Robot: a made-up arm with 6 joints.
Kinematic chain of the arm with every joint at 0, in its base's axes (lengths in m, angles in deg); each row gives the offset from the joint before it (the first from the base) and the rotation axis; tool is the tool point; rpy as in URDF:
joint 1: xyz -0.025 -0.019 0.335 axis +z
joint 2: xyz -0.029 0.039 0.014 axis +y
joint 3: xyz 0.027 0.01 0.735 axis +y
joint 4: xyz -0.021 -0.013 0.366 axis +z
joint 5: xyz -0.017 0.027 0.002 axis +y
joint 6: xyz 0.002 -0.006 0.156 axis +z
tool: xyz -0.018 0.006 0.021 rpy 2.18 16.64 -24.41
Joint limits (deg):
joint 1: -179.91..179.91
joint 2: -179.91..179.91
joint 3: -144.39..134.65
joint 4: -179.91..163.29
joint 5: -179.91..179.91
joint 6: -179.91..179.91
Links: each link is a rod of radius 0.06 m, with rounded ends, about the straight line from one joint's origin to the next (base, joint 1, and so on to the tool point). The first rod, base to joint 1, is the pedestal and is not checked.
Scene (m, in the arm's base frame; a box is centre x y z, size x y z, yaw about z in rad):
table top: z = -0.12
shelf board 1: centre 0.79 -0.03 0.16 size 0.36 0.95 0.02 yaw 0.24
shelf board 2: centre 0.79 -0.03 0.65 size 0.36 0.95 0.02 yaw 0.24
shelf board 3: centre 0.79 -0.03 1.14 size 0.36 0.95 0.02 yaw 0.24
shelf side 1: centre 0.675 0.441 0.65 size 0.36 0.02 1 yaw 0.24
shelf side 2: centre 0.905 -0.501 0.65 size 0.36 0.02 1 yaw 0.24
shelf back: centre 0.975 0.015 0.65 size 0.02 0.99 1 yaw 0.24
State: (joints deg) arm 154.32 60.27 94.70 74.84 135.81 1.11
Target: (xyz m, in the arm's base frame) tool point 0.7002 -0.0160 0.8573
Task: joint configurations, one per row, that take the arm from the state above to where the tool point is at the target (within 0.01 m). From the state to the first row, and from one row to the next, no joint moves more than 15 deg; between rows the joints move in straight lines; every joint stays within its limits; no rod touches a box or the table.
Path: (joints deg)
1: 140.14 51.43 96.99 78.20 136.57 4.38
2: 125.95 42.60 99.28 81.56 137.33 7.64
3: 111.77 33.76 101.57 84.92 138.09 10.91
4: 97.58 24.93 103.86 88.27 138.85 14.17
5: 83.40 16.09 106.15 91.63 139.61 17.44
6: 69.21 7.25 108.44 94.99 140.37 20.71
7: 55.03 -1.58 110.73 98.35 141.13 23.97
8: 40.84 -10.42 113.02 101.71 141.89 27.24
9: 26.66 -19.25 115.31 105.07 142.66 30.50
10: 19.63 -6.77 104.94 102.96 144.80 23.80
11: 12.60 5.71 94.58 100.85 146.94 17.09
12: 5.57 18.19 84.21 98.74 149.08 10.38
13: -1.45 30.67 73.84 96.63 151.22 3.68
14: -8.48 43.15 63.48 94.52 153.36 -3.03

